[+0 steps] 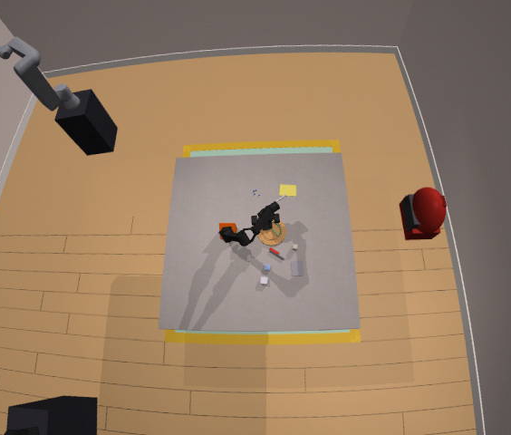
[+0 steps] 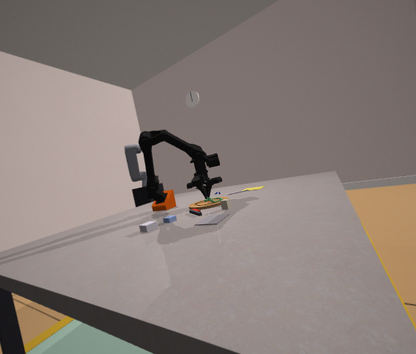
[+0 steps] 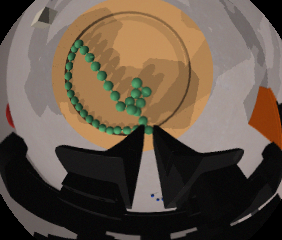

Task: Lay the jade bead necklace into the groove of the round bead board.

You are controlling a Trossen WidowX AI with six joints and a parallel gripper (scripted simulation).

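Right now my gripper tip is 60 mm to the left of the round wooden bead board, 30 mm short of it and 10 mm above it. Also, from my gripper tip: beige cube: 180 mm to the right, 180 mm ahead; then red-handled tool: 210 mm to the right, 50 mm ahead, 10 mm below; then blue block: 310 mm to the right, 20 mm behind, 10 mm below.
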